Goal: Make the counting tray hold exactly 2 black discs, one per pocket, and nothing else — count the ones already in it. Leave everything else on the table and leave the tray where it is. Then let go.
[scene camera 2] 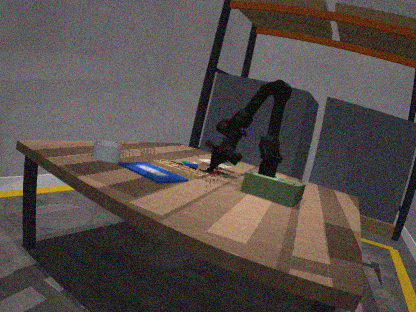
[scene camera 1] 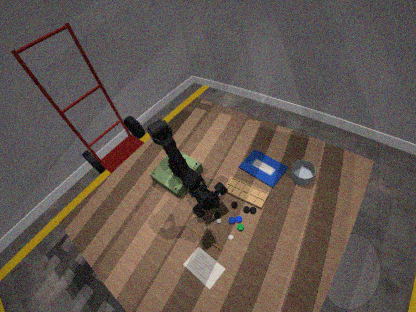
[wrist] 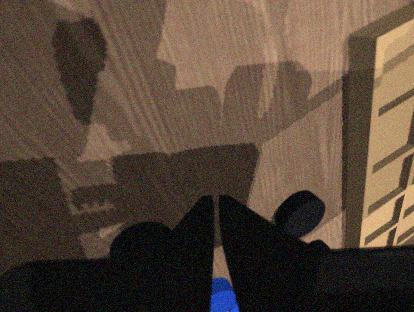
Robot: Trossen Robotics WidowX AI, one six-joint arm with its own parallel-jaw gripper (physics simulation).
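Note:
The tan counting tray [scene camera 1: 245,198] [wrist: 356,125] has a grid of pockets; I see no disc in the pockets that show, but small detail is blurred. My gripper [scene camera 1: 209,206] [scene camera 2: 210,170] [wrist: 215,205] is shut and empty, low over the table beside the tray. One black disc [scene camera 1: 217,215] lies close to the fingers; a dark round shape [wrist: 145,240] shows partly behind the left finger in the wrist view. Another black disc [scene camera 1: 234,205] [wrist: 300,214] lies between gripper and tray. Two more black discs [scene camera 1: 246,210] [scene camera 1: 253,210] lie together near the tray's front edge.
Two blue discs [scene camera 1: 232,220] [scene camera 1: 239,219], a green disc [scene camera 1: 240,227] and white discs [scene camera 1: 219,221] [scene camera 1: 230,237] lie in front of the tray. A blue flat object [scene camera 1: 248,166] [scene camera 2: 137,168] lies behind it, near a glass bowl [scene camera 1: 302,173] [scene camera 2: 107,151]. Printed paper [scene camera 1: 204,267] lies in front.

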